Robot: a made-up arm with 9 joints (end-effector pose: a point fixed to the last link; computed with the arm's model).
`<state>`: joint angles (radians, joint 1 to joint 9).
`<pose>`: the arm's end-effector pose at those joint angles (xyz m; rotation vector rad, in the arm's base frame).
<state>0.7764 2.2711 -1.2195 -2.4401 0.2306 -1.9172 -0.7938 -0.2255 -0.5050</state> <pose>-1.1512 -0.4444 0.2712 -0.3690 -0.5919 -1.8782</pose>
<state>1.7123 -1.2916 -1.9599 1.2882 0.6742 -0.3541 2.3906 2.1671 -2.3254</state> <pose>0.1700 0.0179 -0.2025 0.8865 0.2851 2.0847</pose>
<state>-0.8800 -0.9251 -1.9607 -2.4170 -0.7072 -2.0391 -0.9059 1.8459 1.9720</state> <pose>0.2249 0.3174 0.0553 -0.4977 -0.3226 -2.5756</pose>
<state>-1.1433 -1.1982 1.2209 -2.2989 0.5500 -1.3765 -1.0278 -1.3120 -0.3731</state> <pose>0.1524 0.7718 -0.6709 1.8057 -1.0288 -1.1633</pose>
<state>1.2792 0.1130 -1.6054 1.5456 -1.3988 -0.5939 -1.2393 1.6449 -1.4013</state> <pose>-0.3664 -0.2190 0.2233 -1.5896 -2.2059 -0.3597</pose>
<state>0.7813 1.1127 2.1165 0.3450 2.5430 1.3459 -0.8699 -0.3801 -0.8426</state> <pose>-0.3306 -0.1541 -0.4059 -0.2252 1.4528 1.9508</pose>
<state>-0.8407 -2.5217 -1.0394 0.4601 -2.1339 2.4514 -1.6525 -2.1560 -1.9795</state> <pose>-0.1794 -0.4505 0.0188 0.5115 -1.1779 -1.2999</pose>
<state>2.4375 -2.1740 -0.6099 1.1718 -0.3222 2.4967 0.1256 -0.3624 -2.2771</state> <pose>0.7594 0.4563 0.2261 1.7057 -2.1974 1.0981</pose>
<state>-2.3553 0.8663 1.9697 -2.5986 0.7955 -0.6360 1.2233 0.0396 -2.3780</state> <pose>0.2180 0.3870 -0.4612 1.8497 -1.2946 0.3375</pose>
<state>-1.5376 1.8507 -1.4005 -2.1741 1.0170 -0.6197 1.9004 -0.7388 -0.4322</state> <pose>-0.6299 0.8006 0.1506 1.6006 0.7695 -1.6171</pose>
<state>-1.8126 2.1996 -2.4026 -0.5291 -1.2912 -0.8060 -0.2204 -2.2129 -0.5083</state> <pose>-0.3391 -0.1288 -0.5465 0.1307 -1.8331 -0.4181</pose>
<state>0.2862 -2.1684 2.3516 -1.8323 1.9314 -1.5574 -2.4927 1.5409 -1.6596</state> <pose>-0.6058 0.1485 0.5026 -1.5211 -0.9825 -2.3693</pose>
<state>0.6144 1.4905 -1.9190 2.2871 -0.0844 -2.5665 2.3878 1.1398 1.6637</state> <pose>0.3993 -0.0632 -0.0829 0.4405 0.6430 1.5101</pose>
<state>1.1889 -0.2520 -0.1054 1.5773 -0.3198 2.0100 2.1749 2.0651 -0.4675</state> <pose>-0.4347 -0.1083 -0.6082 1.4591 0.7615 1.3911</pose>
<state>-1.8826 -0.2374 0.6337 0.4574 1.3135 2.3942 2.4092 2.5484 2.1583</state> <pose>-0.6475 -0.1347 0.1503 -0.6481 -1.2285 -0.7140</pose>
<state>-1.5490 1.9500 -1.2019 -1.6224 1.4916 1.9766 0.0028 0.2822 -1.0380</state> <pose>-0.0072 0.1248 -0.5194 -0.5650 0.3782 1.1120</pose>
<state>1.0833 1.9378 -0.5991 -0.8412 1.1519 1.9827 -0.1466 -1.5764 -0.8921</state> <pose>-0.0801 0.3501 1.2596 -2.1250 0.7698 -1.0417</pose>
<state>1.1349 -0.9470 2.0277 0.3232 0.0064 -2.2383 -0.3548 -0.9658 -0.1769</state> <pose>-0.1715 0.8766 0.3513 -2.9584 -0.2446 -0.5634</pose>
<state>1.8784 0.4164 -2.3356 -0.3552 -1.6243 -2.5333 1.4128 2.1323 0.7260</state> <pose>-0.5415 -0.1699 0.2217 -0.6722 2.3859 -1.1063</pose>
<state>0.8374 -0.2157 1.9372 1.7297 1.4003 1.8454 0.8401 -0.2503 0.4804</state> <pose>-0.1614 -0.5014 -0.3841 0.2017 1.1549 -0.0912</pose>
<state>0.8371 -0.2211 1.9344 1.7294 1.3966 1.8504 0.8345 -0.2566 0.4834</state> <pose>-0.1606 -0.5003 -0.3890 0.2100 1.1607 -0.0866</pose>
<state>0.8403 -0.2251 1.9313 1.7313 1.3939 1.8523 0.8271 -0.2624 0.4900</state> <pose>-0.1610 -0.4992 -0.3936 0.2197 1.1721 -0.0827</pose>
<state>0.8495 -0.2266 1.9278 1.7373 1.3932 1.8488 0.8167 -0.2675 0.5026</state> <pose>-0.1633 -0.4978 -0.3978 0.2319 1.1927 -0.0799</pose>
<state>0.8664 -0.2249 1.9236 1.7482 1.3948 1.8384 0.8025 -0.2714 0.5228</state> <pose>-0.1681 -0.4963 -0.4011 0.2471 1.2254 -0.0785</pose>
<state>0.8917 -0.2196 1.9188 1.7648 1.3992 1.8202 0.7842 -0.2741 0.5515</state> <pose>-0.1759 -0.4947 -0.4033 0.2658 1.2714 -0.0785</pose>
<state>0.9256 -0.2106 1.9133 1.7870 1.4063 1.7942 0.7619 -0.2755 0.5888</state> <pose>-0.1866 -0.4928 -0.4043 0.2883 1.3311 -0.0796</pose>
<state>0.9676 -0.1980 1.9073 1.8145 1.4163 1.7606 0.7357 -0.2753 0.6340</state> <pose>-0.2001 -0.4909 -0.4038 0.3145 1.4040 -0.0817</pose>
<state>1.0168 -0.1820 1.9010 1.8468 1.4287 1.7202 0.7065 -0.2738 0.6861</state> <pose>-0.2161 -0.4889 -0.4017 0.3444 1.4886 -0.0841</pose>
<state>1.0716 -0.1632 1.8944 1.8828 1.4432 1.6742 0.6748 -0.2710 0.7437</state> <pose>-0.2341 -0.4870 -0.3979 0.3774 1.5830 -0.0866</pose>
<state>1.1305 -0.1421 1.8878 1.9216 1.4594 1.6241 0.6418 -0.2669 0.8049</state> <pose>-0.2534 -0.4852 -0.3925 0.4128 1.6843 -0.0887</pose>
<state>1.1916 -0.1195 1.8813 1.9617 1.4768 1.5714 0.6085 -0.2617 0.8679</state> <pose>-0.2731 -0.4839 -0.3855 0.4497 1.7895 -0.0903</pose>
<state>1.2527 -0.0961 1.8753 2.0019 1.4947 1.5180 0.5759 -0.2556 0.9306</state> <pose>-0.2926 -0.4829 -0.3772 0.4869 1.8953 -0.0912</pose>
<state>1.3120 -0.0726 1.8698 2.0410 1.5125 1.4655 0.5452 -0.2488 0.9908</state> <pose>-0.3110 -0.4824 -0.3681 0.5230 1.9979 -0.0918</pose>
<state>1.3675 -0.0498 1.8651 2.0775 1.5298 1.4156 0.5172 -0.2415 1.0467</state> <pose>-0.3277 -0.4826 -0.3584 0.5565 2.0940 -0.0924</pose>
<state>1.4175 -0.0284 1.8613 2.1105 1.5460 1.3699 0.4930 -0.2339 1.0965</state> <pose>-0.3421 -0.4832 -0.3487 0.5860 2.1801 -0.0938</pose>
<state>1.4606 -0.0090 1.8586 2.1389 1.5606 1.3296 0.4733 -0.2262 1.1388</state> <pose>-0.3540 -0.4844 -0.3392 0.6102 2.2537 -0.0962</pose>
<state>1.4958 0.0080 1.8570 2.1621 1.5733 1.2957 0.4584 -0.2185 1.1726</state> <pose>-0.3631 -0.4860 -0.3302 0.6281 2.3128 -0.1005</pose>
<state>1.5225 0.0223 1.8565 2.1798 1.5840 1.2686 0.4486 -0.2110 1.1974</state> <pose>-0.3696 -0.4880 -0.3219 0.6392 2.3562 -0.1070</pose>
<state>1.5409 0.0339 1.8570 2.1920 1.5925 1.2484 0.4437 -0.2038 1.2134</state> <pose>-0.3737 -0.4901 -0.3145 0.6434 2.3842 -0.1155</pose>
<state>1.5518 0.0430 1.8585 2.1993 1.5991 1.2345 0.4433 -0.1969 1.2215</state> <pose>-0.3755 -0.4923 -0.3078 0.6414 2.3980 -0.1258</pose>
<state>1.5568 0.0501 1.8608 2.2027 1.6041 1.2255 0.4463 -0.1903 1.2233</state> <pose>-0.3759 -0.4944 -0.3019 0.6347 2.4007 -0.1372</pose>
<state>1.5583 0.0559 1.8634 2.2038 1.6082 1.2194 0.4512 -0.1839 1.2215</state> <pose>-0.3753 -0.4966 -0.2963 0.6252 2.3968 -0.1493</pose>
